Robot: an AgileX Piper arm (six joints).
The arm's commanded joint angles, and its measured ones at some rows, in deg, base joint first. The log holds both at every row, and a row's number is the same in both.
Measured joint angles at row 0:
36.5, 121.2, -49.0, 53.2, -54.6, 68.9
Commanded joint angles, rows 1 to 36:
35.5, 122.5, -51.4, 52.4, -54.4, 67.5
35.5, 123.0, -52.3, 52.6, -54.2, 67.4
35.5, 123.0, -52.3, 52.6, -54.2, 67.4
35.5, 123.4, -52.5, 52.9, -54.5, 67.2
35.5, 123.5, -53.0, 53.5, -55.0, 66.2
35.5, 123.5, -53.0, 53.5, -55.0, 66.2
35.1, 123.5, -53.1, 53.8, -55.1, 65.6
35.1, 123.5, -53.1, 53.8, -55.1, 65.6
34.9, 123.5, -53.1, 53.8, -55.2, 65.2
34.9, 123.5, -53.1, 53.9, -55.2, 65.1
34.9, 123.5, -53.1, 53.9, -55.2, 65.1
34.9, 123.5, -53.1, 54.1, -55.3, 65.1
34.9, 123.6, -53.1, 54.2, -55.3, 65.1
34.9, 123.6, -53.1, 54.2, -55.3, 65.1
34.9, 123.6, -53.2, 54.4, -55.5, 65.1
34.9, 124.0, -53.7, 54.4, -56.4, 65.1
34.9, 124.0, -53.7, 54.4, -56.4, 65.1
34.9, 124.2, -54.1, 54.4, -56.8, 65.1
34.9, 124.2, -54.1, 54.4, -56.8, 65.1
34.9, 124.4, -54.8, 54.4, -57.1, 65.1
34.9, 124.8, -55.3, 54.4, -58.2, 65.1
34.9, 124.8, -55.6, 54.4, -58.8, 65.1
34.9, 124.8, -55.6, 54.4, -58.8, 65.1
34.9, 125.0, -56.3, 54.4, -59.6, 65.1
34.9, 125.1, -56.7, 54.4, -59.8, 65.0
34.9, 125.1, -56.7, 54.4, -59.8, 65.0
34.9, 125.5, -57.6, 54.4, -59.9, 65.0
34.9, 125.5, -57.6, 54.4, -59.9, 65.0
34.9, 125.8, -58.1, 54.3, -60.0, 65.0
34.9, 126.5, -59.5, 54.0, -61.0, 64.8
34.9, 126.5, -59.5, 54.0, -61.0, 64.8
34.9, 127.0, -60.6, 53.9, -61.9, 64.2
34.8, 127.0, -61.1, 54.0, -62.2, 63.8
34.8, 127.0, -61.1, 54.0, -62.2, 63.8
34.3, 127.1, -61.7, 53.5, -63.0, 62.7
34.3, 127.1, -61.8, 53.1, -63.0, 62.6
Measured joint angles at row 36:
36.0, 127.4, -58.1, 60.5, -55.6, 64.0
